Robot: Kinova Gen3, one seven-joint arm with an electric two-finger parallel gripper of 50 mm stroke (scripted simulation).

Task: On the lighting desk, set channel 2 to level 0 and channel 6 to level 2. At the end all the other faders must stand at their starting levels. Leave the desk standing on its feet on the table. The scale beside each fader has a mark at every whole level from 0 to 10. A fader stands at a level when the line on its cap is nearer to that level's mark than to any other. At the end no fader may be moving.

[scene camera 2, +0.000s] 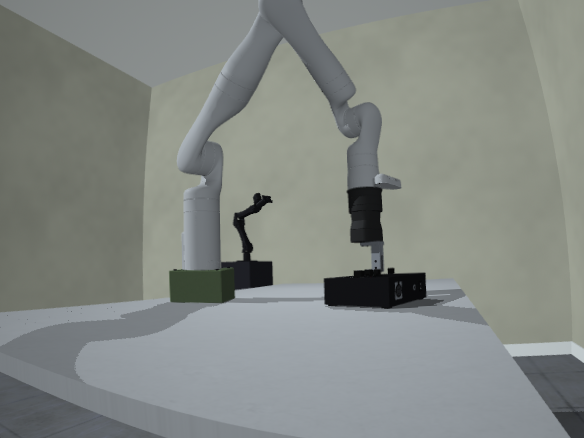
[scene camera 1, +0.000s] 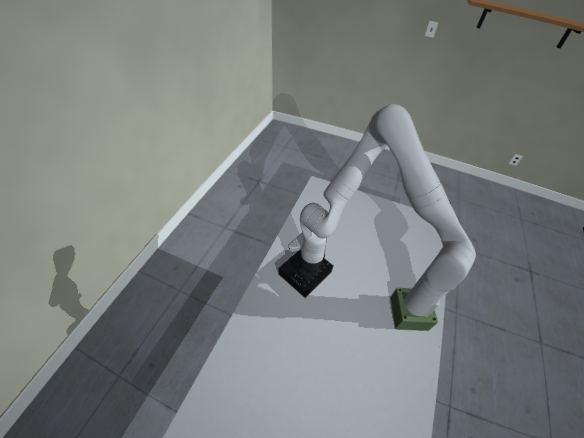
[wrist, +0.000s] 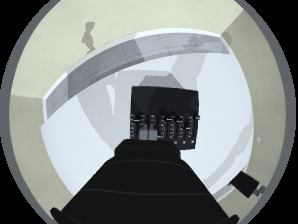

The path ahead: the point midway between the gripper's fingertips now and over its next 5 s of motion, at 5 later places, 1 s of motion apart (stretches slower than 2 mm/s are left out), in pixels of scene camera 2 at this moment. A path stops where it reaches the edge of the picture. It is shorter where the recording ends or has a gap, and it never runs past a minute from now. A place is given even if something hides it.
My gripper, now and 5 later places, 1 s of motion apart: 377, 272; 379, 270; 379, 254; 365, 255; 366, 262; 367, 267
